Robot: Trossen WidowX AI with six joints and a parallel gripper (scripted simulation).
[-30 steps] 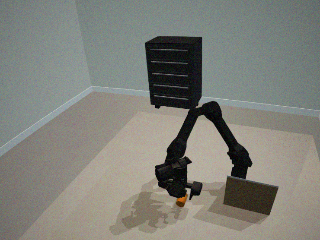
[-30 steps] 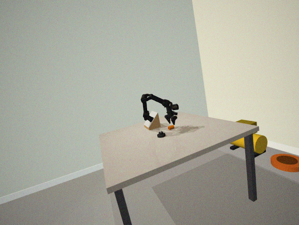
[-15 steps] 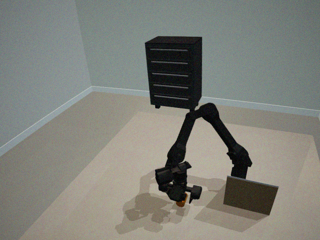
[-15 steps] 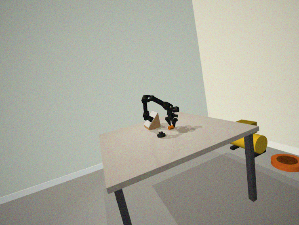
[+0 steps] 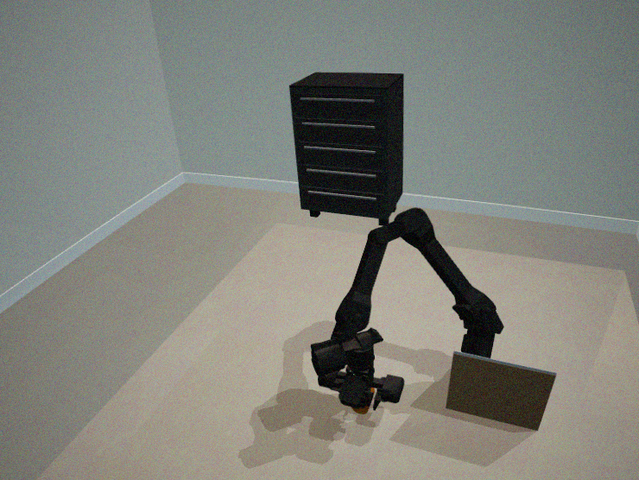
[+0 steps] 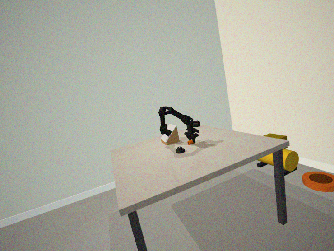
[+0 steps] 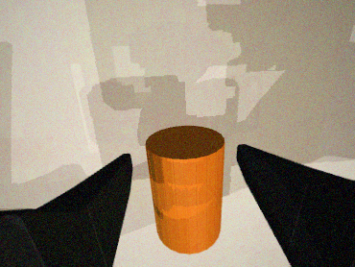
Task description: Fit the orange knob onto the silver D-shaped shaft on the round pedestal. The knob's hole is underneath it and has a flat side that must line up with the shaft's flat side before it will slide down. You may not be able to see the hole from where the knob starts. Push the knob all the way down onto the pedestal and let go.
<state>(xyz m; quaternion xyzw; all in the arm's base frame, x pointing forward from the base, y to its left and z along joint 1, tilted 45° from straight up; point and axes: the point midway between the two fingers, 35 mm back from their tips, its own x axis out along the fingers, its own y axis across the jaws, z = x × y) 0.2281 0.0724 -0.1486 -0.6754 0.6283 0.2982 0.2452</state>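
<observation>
The orange knob lies 10 mm above my gripper tip. From my gripper tip the other things lie so: dark round pedestal: 180 mm to the right, 120 mm ahead, 20 mm above.
</observation>
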